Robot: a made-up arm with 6 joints. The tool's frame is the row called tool.
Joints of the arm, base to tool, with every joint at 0 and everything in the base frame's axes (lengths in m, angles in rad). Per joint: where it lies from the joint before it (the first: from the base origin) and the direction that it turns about. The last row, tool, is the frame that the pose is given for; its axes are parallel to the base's.
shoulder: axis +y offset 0 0 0.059
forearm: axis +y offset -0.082 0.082 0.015
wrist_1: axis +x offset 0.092 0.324 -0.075
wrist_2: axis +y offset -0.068 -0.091 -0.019
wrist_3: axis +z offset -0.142 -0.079 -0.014
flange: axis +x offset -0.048 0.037 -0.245
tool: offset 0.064 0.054 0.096
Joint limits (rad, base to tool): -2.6..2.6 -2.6..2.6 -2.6..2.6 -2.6..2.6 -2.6..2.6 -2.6..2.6
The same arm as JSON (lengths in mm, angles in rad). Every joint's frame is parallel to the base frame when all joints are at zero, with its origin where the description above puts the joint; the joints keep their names.
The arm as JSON. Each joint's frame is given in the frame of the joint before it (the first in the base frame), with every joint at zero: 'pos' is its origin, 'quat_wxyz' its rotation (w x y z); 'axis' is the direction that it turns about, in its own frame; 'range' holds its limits. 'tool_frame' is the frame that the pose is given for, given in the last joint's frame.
{
  "length_unit": "mm",
  "angle_unit": "rad",
  "joints": [
    {
      "joint": "shoulder",
      "pos": [
        0.0,
        0.0,
        59.0
      ],
      "quat_wxyz": [
        1.0,
        0.0,
        0.0,
        0.0
      ],
      "axis": "+y",
      "range": [
        -2.6,
        2.6
      ]
    },
    {
      "joint": "forearm",
      "pos": [
        -82.0,
        82.0,
        15.0
      ],
      "quat_wxyz": [
        1.0,
        0.0,
        0.0,
        0.0
      ],
      "axis": "+y",
      "range": [
        -2.6,
        2.6
      ]
    },
    {
      "joint": "wrist_1",
      "pos": [
        92.0,
        324.0,
        -75.0
      ],
      "quat_wxyz": [
        1.0,
        0.0,
        0.0,
        0.0
      ],
      "axis": "+x",
      "range": [
        -2.6,
        2.6
      ]
    },
    {
      "joint": "wrist_2",
      "pos": [
        -68.0,
        -91.0,
        -19.0
      ],
      "quat_wxyz": [
        1.0,
        0.0,
        0.0,
        0.0
      ],
      "axis": "+y",
      "range": [
        -2.6,
        2.6
      ]
    },
    {
      "joint": "wrist_3",
      "pos": [
        -142.0,
        -79.0,
        -14.0
      ],
      "quat_wxyz": [
        1.0,
        0.0,
        0.0,
        0.0
      ],
      "axis": "+z",
      "range": [
        -2.6,
        2.6
      ]
    },
    {
      "joint": "flange",
      "pos": [
        -48.0,
        37.0,
        -245.0
      ],
      "quat_wxyz": [
        1.0,
        0.0,
        0.0,
        0.0
      ],
      "axis": "+x",
      "range": [
        -2.6,
        2.6
      ]
    }
  ],
  "tool_frame": {
    "pos": [
      64.0,
      54.0,
      96.0
    ],
    "quat_wxyz": [
      1.0,
      0.0,
      0.0,
      0.0
    ]
  }
}

